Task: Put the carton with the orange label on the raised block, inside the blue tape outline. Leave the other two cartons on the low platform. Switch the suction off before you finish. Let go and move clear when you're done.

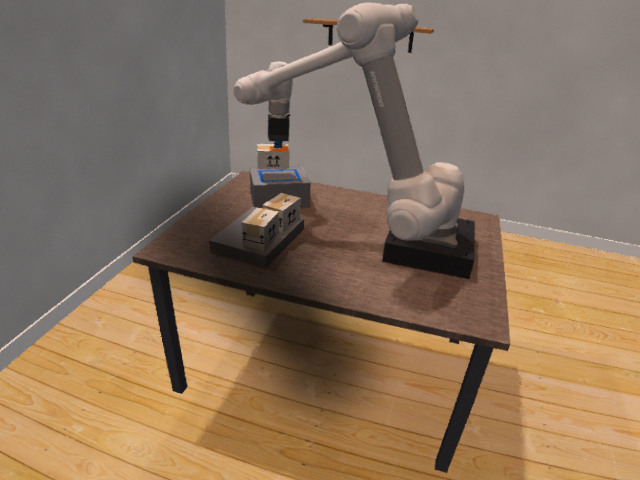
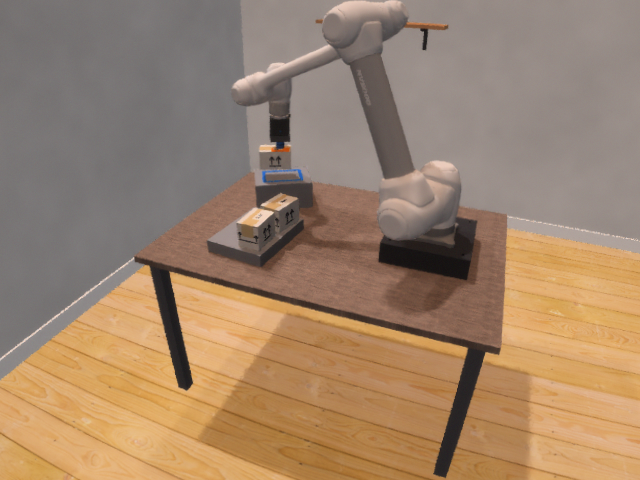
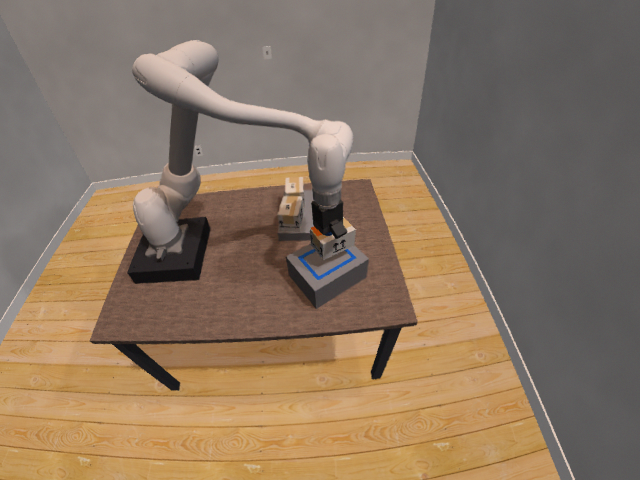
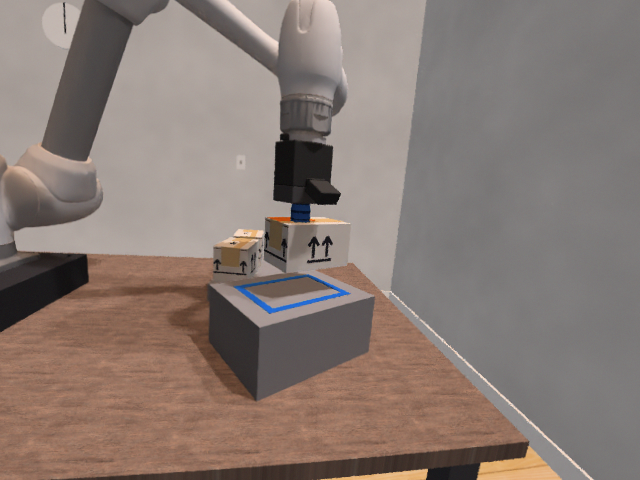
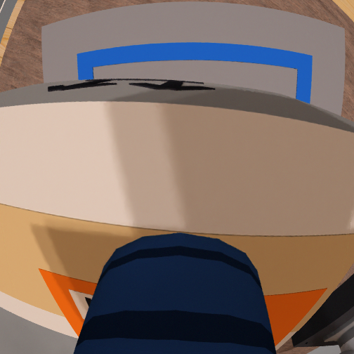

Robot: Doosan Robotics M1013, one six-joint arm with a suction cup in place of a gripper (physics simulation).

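Pixels of known places: hand, its tool point: (image 1: 277, 149) (image 2: 280, 150) (image 3: 328, 234) (image 4: 300, 227); arm's base, origin of its link: (image 2: 432, 232) (image 3: 167, 241).
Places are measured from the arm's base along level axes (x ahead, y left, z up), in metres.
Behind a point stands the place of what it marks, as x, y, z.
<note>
The carton with the orange label (image 1: 272, 158) @(0.720, -0.162, 0.138) (image 2: 275, 158) @(0.714, -0.165, 0.141) (image 3: 338, 243) @(0.749, -0.250, 0.141) (image 4: 318, 244) @(0.748, -0.251, 0.136) (image 5: 150, 165) hangs level from my suction cup (image 1: 278, 144) (image 2: 280, 145) (image 4: 300, 212) (image 5: 177, 300), which touches its top. A gap shows between the carton and the raised grey block (image 1: 281, 195) (image 2: 284, 195) (image 3: 330, 289) (image 4: 310, 343) below. The blue tape outline (image 1: 300, 175) @(0.622, -0.260, 0.038) (image 2: 301, 175) @(0.630, -0.257, 0.039) (image 3: 336, 270) @(0.737, -0.289, 0.039) (image 4: 310, 302) @(0.736, -0.283, 0.039) (image 5: 195, 51) is on the block's top, with the carton's shadow inside it. Two other cartons (image 1: 261, 227) @(0.579, 0.300, 0.061) (image 1: 289, 211) @(0.544, 0.109, 0.040) (image 2: 255, 227) @(0.579, 0.298, 0.061) (image 2: 286, 211) @(0.545, 0.108, 0.041) stand on the low platform (image 1: 227, 242) @(0.720, 0.290, -0.034) (image 2: 224, 241) @(0.723, 0.283, -0.034) (image 3: 292, 235) @(0.580, 0.003, -0.048).
The low platform with its two cartons stands close beside the raised block. The arm's black base (image 1: 429, 255) @(0.003, 0.148, -0.016) (image 2: 423, 258) @(0.007, 0.148, -0.028) (image 3: 165, 271) @(0.028, -0.174, -0.009) is at the other end of the brown table (image 1: 336, 273) @(0.308, 0.277, -0.081) (image 2: 330, 273) @(0.308, 0.275, -0.082) (image 3: 232, 304) @(0.320, -0.316, -0.081) (image 4: 129, 403) @(0.472, -0.361, -0.082). A grey wall (image 4: 516, 206) rises beyond the table's edge.
</note>
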